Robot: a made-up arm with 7 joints.
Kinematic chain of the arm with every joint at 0, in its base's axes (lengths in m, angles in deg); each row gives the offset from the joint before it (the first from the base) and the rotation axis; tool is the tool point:
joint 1: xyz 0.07 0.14 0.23 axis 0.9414 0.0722 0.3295
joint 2: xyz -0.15 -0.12 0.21 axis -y
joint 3: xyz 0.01 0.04 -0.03 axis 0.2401 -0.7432 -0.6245
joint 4: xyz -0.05 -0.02 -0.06 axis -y
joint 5: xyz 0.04 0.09 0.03 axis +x
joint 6: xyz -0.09 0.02 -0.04 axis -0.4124 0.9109 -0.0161
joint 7: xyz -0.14 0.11 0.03 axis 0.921 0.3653 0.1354
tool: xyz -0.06 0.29 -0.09
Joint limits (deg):
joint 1: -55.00..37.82
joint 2: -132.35..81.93
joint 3: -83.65..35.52
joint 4: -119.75..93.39
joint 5: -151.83..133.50
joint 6: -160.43..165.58
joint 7: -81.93..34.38
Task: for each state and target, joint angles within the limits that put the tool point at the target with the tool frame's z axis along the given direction. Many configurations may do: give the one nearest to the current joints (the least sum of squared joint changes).
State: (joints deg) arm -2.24 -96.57 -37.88 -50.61 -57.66 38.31 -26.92
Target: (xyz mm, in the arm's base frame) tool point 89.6 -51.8 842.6 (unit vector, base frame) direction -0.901 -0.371 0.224
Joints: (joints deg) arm -14.24 -72.65 -49.75 -53.64 -106.27 90.08 -13.06
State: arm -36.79 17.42 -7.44 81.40 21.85 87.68 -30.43
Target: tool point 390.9 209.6 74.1 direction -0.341 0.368 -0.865
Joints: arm -55.00 44.93 32.95 93.39 50.11 84.38 -40.38
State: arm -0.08 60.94 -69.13 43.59 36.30 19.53 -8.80
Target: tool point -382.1 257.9 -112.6 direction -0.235 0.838 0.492
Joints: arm -52.47 47.50 -41.90 38.31 18.66 32.73 7.92
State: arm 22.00 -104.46 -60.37 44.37 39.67 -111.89 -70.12
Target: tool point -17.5 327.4 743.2 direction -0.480 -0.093 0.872
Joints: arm -1.96 -71.92 -55.27 71.14 26.64 -98.28 -58.89
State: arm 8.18 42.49 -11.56 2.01 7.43 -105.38 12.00
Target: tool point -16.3 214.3 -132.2 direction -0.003 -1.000 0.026
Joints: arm -9.68 81.93 -29.77 -21.42 -30.86 -150.64 22.61
